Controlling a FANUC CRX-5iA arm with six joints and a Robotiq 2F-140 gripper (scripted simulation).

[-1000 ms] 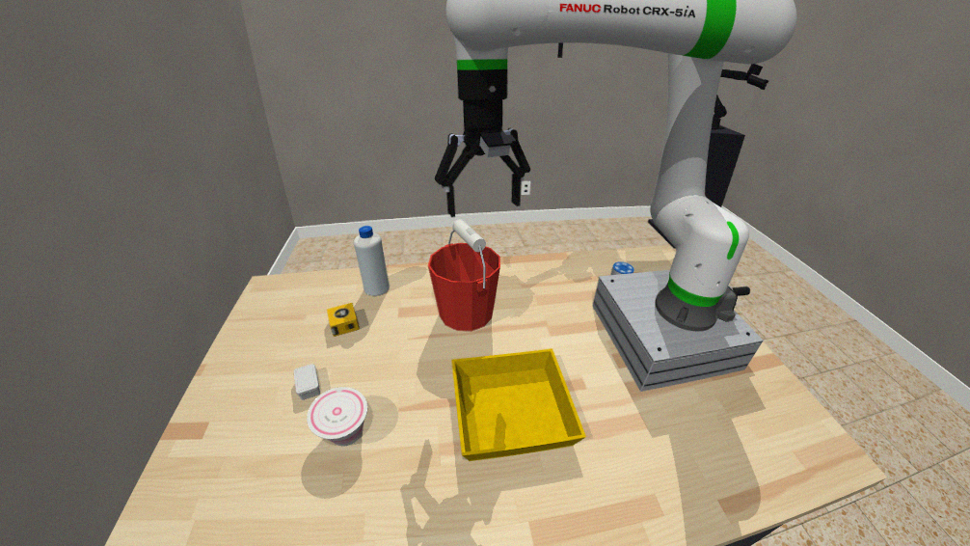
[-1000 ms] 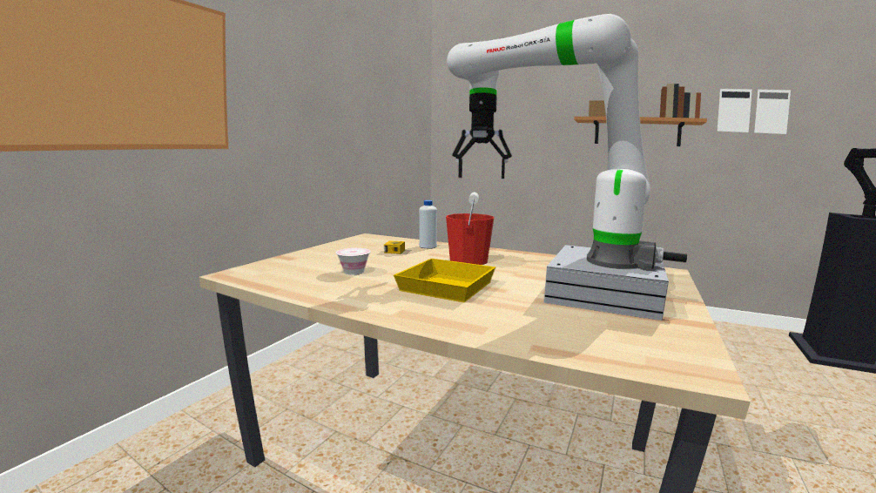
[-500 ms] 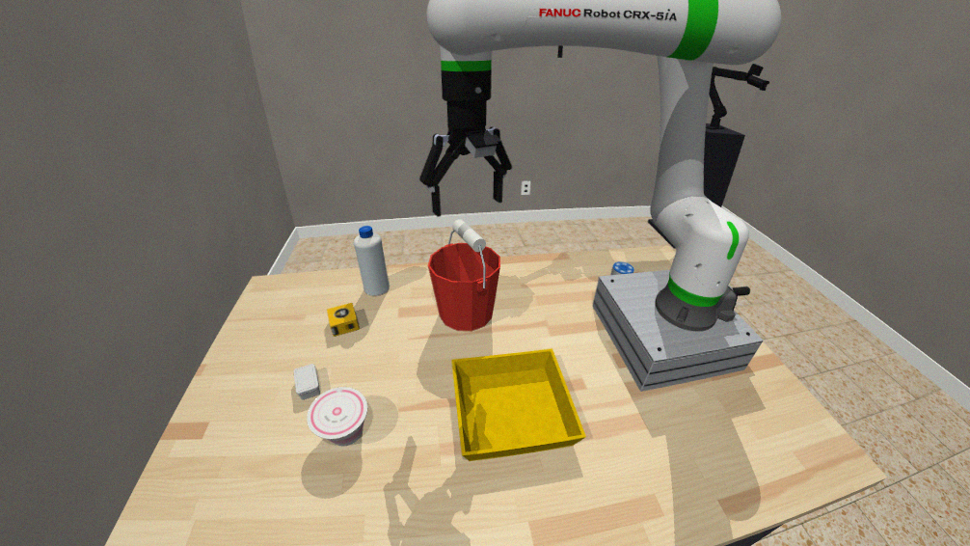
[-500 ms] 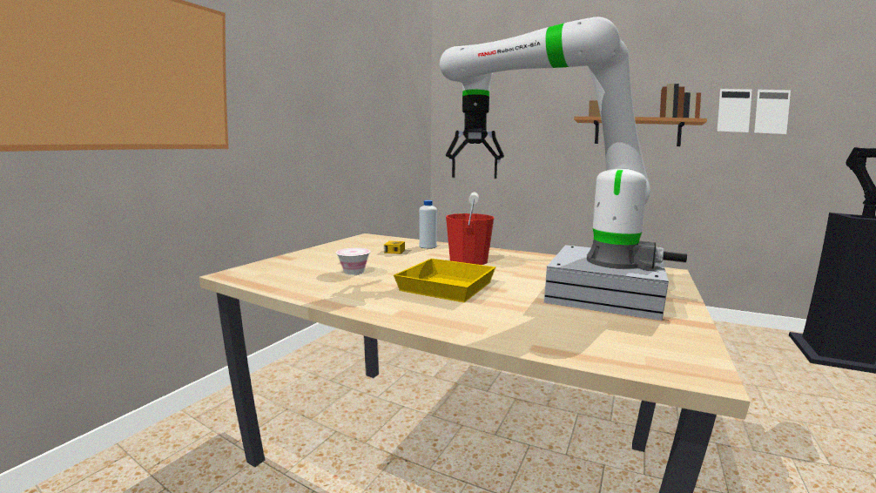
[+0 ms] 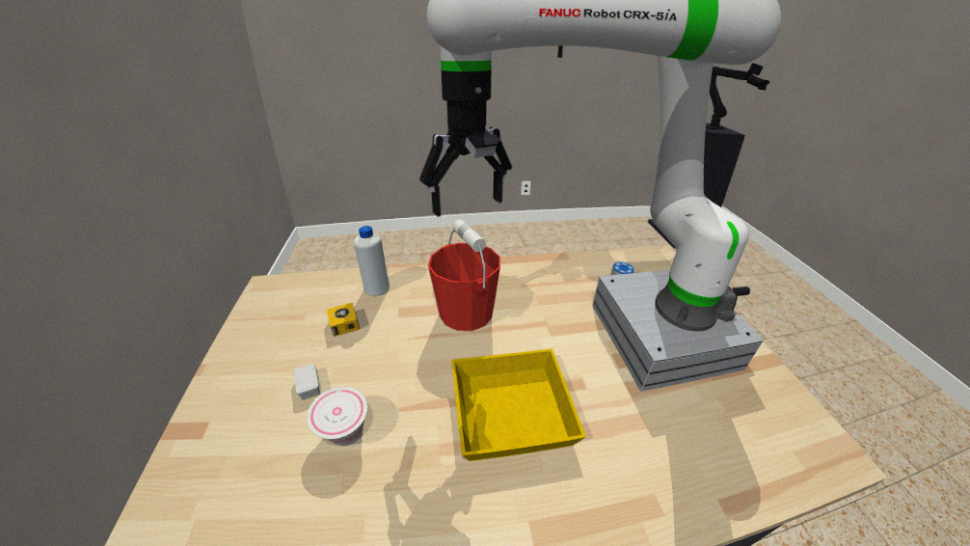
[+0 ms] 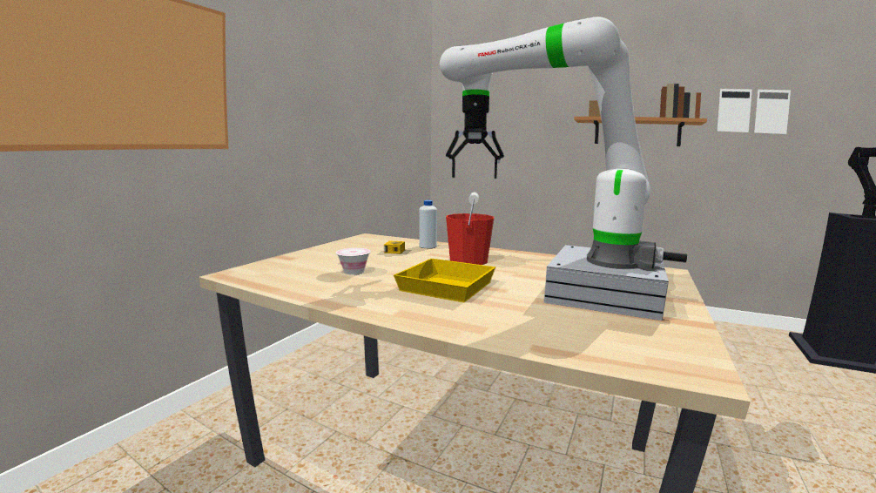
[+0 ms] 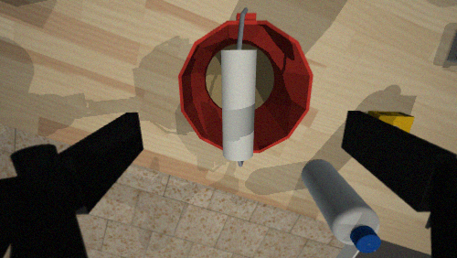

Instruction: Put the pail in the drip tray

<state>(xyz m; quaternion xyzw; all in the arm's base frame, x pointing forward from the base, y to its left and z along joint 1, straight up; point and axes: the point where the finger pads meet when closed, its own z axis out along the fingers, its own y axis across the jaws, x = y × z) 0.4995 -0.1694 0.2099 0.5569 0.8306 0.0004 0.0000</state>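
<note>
My hand is 110 mm above the pail handle. Also, from my hand: yellow drip tray (310 mm to the left, 300 mm below, 60 mm behind); then red pail (170 mm below, 10 mm ahead); then white bottle (260 mm ahead, 220 mm below, 130 mm to the right).
</note>
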